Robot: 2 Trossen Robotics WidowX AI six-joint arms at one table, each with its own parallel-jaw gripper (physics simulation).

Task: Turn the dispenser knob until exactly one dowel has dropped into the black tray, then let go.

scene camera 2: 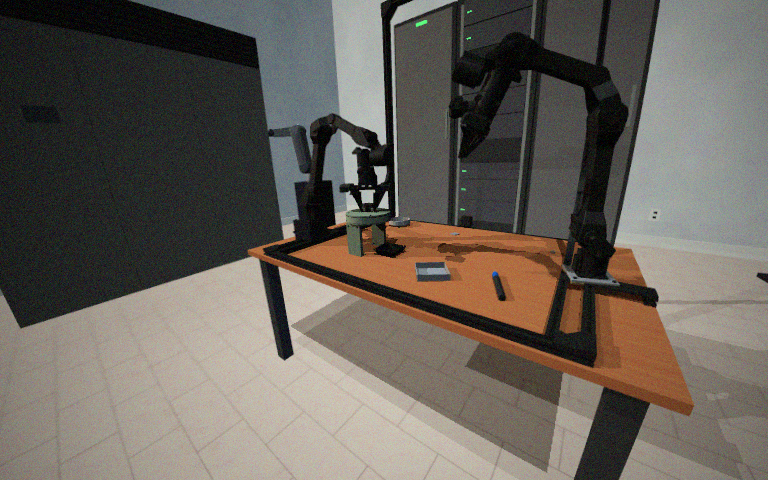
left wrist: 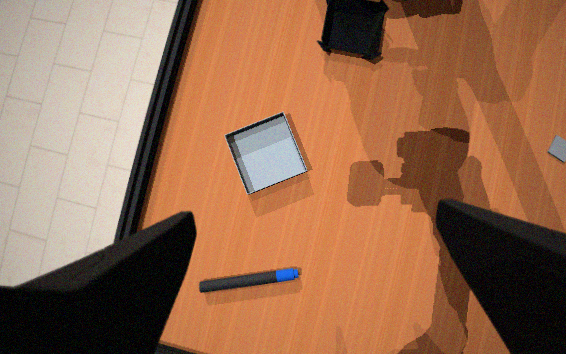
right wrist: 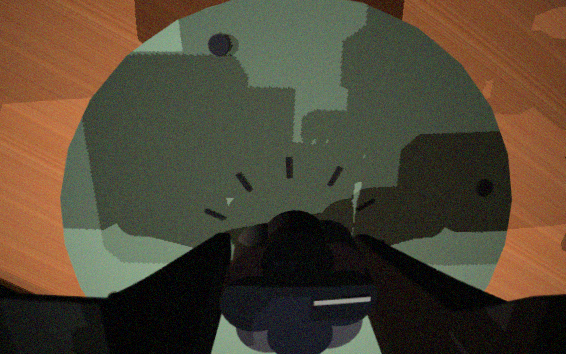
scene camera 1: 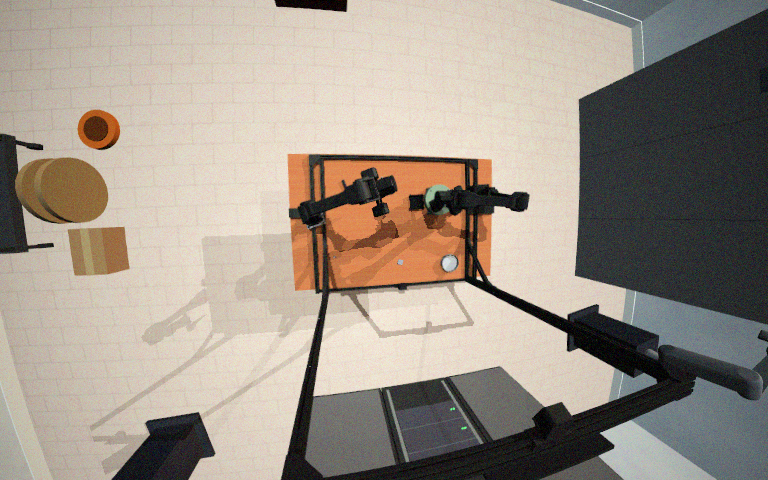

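Note:
The green round dispenser stands on legs. Its dark lobed knob carries a white pointer line, at the right of the knob in the right wrist view. My right gripper points down over the dispenser and is shut on the knob, one finger on each side. Two dark round spots and several short tick marks show on the dispenser top. The black tray lies beside the dispenser; I can make out no dowel in its dark inside. My left gripper is open and empty, high above the table.
A grey square tray and a black marker with a blue end lie on the table. A round silver dish and a small grey square lie farther off. A black frame edges the table.

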